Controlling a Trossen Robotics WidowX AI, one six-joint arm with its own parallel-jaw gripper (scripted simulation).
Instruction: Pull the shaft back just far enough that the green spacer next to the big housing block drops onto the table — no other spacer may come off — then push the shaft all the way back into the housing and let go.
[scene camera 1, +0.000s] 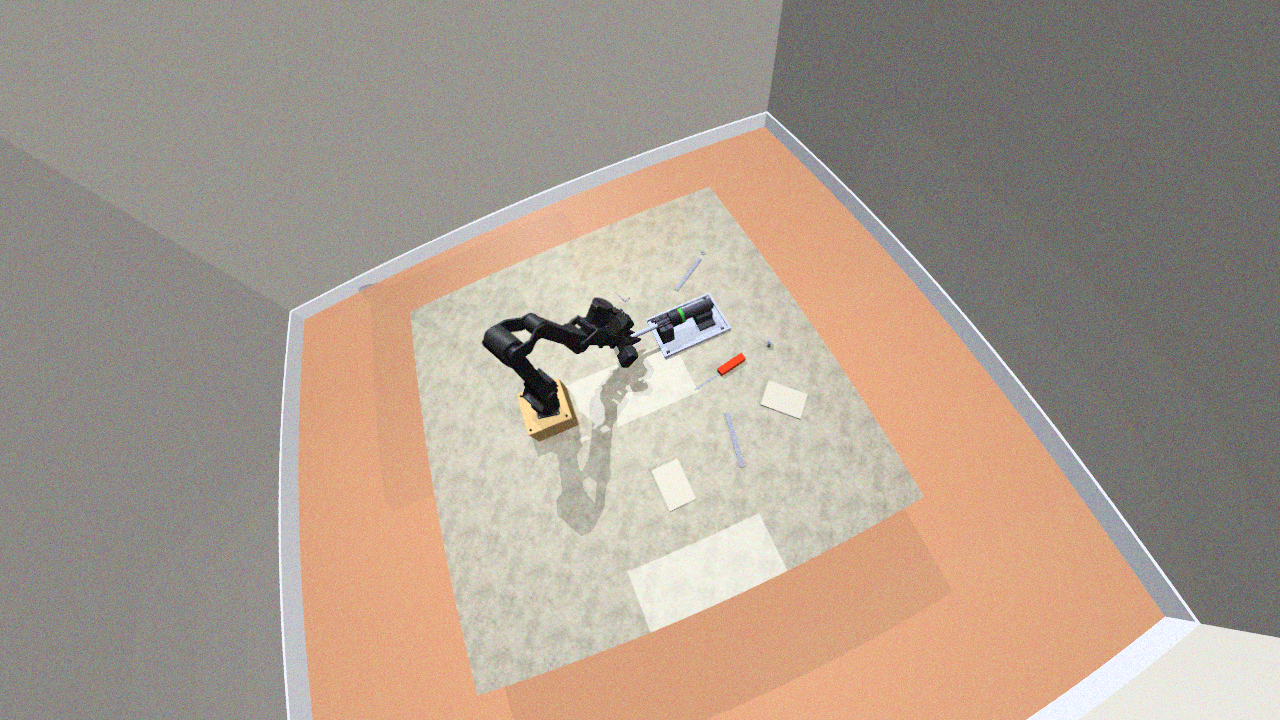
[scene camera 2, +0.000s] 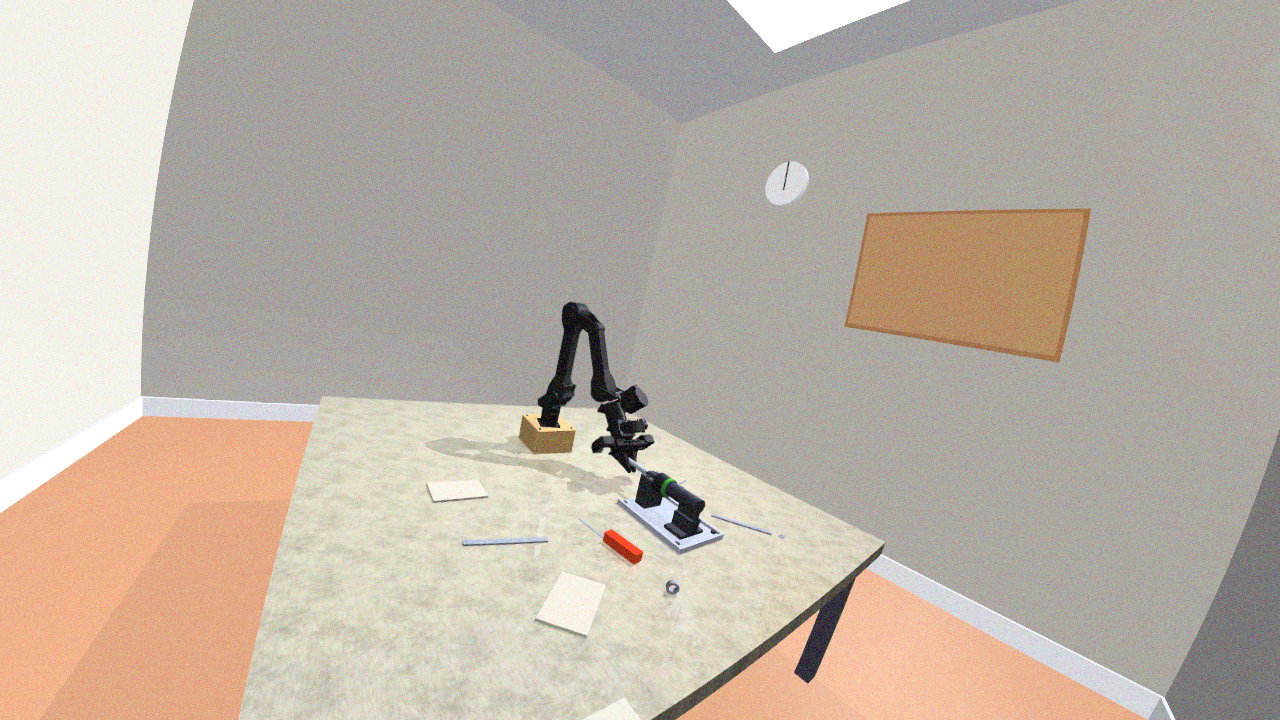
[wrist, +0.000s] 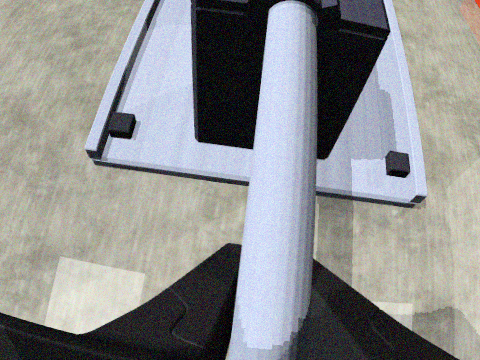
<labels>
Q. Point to a fixture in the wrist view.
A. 182, 101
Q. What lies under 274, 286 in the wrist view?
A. A grey shaft.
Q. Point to the gripper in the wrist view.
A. At 263, 263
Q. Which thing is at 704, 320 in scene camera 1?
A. A fixture.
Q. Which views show the gripper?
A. Scene camera 1, scene camera 2 and the wrist view: all of them.
</labels>
